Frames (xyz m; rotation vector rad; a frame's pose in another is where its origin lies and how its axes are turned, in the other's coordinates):
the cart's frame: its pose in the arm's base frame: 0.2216 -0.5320 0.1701 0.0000 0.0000 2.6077
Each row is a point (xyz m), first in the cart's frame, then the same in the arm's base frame.
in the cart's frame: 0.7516 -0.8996 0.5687
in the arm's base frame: 0.0324 0.6249 0.7388
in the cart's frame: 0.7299 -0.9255 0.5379
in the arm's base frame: 0.0643 0.6361 0.7080
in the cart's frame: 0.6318 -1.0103 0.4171
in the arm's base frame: 0.1919 0.6592 0.5872
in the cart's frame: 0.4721 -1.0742 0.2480
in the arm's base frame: 0.3618 0.6330 0.4181
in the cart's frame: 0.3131 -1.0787 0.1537
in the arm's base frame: 0.5010 0.5559 0.3238
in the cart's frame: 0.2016 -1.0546 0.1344
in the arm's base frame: 0.5847 0.4784 0.3045
